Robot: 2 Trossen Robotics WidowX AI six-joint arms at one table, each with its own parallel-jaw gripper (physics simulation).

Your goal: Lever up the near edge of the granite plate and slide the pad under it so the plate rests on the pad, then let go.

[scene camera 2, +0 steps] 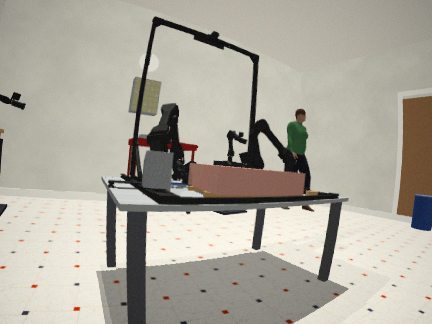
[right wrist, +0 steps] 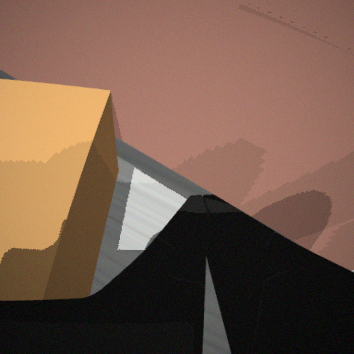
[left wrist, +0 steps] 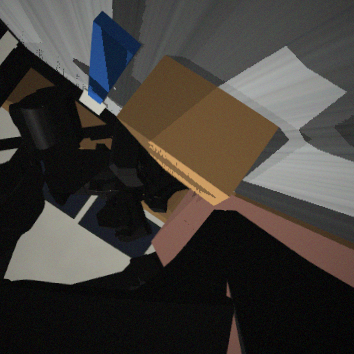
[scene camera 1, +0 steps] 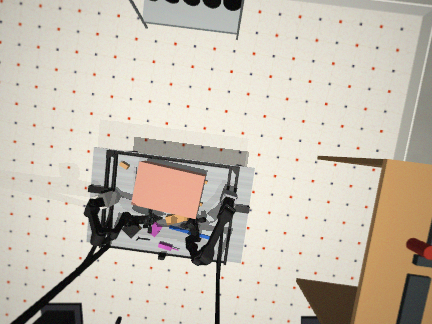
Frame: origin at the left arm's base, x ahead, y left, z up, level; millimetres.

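Seen in the pictures: left gripper, fingertip midpoint: [left wrist: 222,220] [scene camera 1: 162,218]; right gripper, fingertip midpoint: [right wrist: 201,206]; left arm's base, origin of the base link: [scene camera 1: 99,202]; right arm's base, origin of the base link: [scene camera 2: 157,157] [scene camera 1: 228,201].
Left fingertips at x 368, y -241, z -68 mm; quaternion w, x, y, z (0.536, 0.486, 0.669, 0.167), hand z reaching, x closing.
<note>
Pixels of each thing's middle, then the offset from my left fingertips to it.
- granite plate, body centre: [scene camera 2: 246,179] [scene camera 1: 169,188] dx +119, dy +200, dz +22 mm
- pad, body centre: [left wrist: 198,157] [scene camera 1: 177,217] dx +95, dy -35, dz -29 mm
- blue bar, body centre: [left wrist: 95,89] [scene camera 1: 193,233] dx +173, dy -189, dz -38 mm
- small orange block, body centre: [scene camera 1: 124,165] dx -180, dy +449, dz -33 mm
The granite plate [scene camera 1: 168,189] [scene camera 2: 247,180] [left wrist: 288,232] [right wrist: 211,88] is a thick salmon-pink slab in the middle of the table. The pad [scene camera 1: 176,219] [left wrist: 197,140] [right wrist: 42,175] is a tan block lying at the plate's near edge; I cannot tell how far it reaches under the plate. My left gripper [scene camera 1: 152,222] [left wrist: 222,220] is shut and empty, with its tips at the plate's near edge beside the pad. My right gripper [scene camera 1: 200,220] [right wrist: 201,206] is shut and empty, with its tip at the plate's edge on the pad's other side.
A blue bar [scene camera 1: 189,232] [left wrist: 109,56] and two magenta pieces [scene camera 1: 156,229] [scene camera 1: 166,245] lie near the table's front. A small orange block [scene camera 1: 123,165] lies at the back left. A grey block [scene camera 2: 157,170] stands on the table. A black frame [scene camera 1: 112,167] rings the work area. A person [scene camera 2: 297,138] stands behind the table.
</note>
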